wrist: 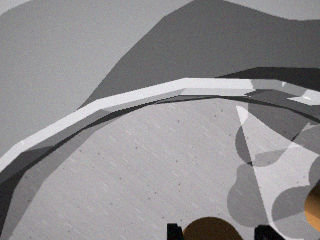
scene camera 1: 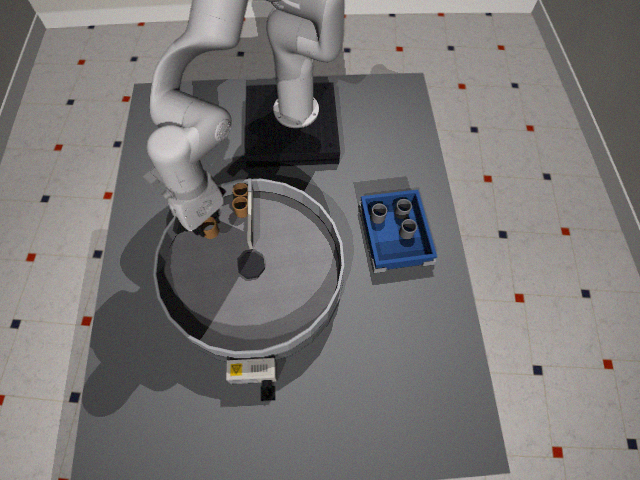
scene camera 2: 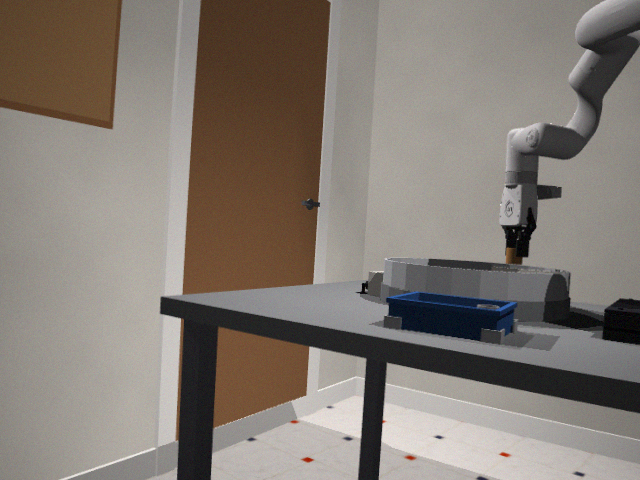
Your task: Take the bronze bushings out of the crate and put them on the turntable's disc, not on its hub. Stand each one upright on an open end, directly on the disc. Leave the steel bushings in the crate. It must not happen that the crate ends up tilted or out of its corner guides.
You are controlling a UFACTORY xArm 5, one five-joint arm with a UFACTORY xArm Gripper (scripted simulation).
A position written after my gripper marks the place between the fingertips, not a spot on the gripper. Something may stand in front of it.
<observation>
I see my gripper [scene camera 2: 516,256], a blue crate [scene camera 2: 448,315] and a turntable disc [wrist: 177,162].
The blue crate also shows in scene camera 1 [scene camera 1: 391,248]. My gripper shows as well in scene camera 1 [scene camera 1: 207,226]. The wrist view does not show the blue crate: it is out of frame.
</observation>
